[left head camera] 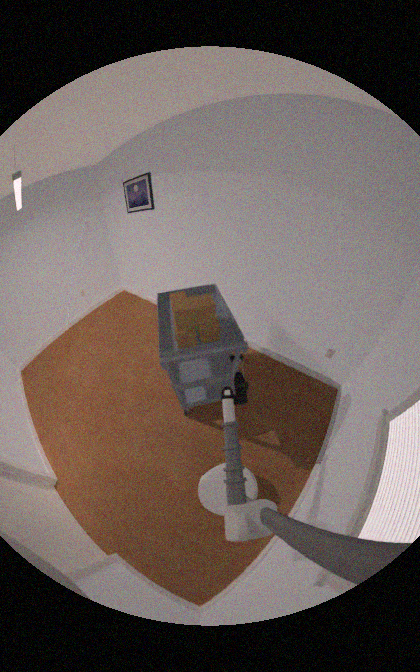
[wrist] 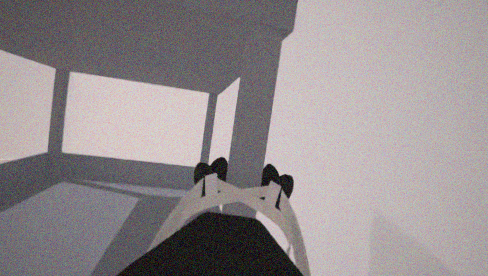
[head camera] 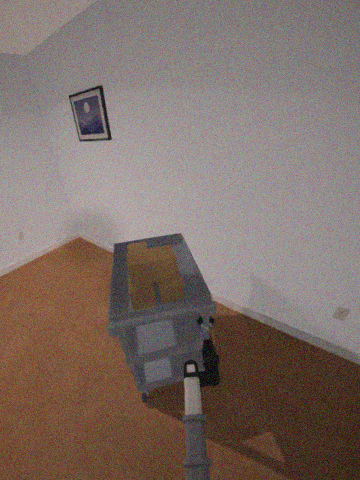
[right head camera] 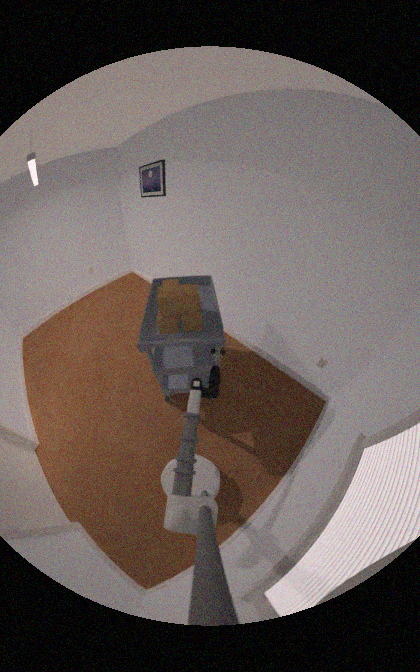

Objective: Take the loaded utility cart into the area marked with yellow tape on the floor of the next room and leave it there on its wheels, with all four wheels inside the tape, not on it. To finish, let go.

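Frame: origin at the robot's base, x ahead, y left, z up, level; metres.
Seen in the pictures: gripper, fingertip midpoint: (wrist: 243, 175).
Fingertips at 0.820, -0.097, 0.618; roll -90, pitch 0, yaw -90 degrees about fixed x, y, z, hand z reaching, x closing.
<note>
A point is followed by its place in that frame, as x, y, z.
The grey utility cart (head camera: 160, 313) @[0.680, 0.108, 0.837] (left head camera: 205, 354) (right head camera: 170, 344) stands upright near the far wall, loaded with brown boxes (head camera: 155, 275) @[0.821, 0.127, 0.924] (left head camera: 197, 320) (right head camera: 180, 305) in its top tray. In the wrist view its near right corner post (wrist: 247, 115) @[0.766, -0.092, 0.677] rises under the top tray. My gripper (head camera: 206, 320) @[0.820, -0.097, 0.618] (left head camera: 237, 357) (right head camera: 217, 352) (wrist: 243, 175) @[0.820, -0.097, 0.618] is shut on this post below the top rim, with a fingertip on each side. One near caster (head camera: 145, 396) @[0.670, 0.295, 0.047] shows on the floor; the other wheels are hidden. Yellow tape does not show in these views.
A white wall (head camera: 250, 175) @[1.392, -0.458, 1.196] runs close behind and right of the cart, with a framed picture (head camera: 91, 114) @[2.324, 0.769, 1.649] (left head camera: 138, 193) (right head camera: 152, 178) up left. A bright slatted panel (left head camera: 400, 475) (right head camera: 350, 525) is at the right. Wall corners (left head camera: 52, 480) (right head camera: 35, 445) jut in at the lower left.
</note>
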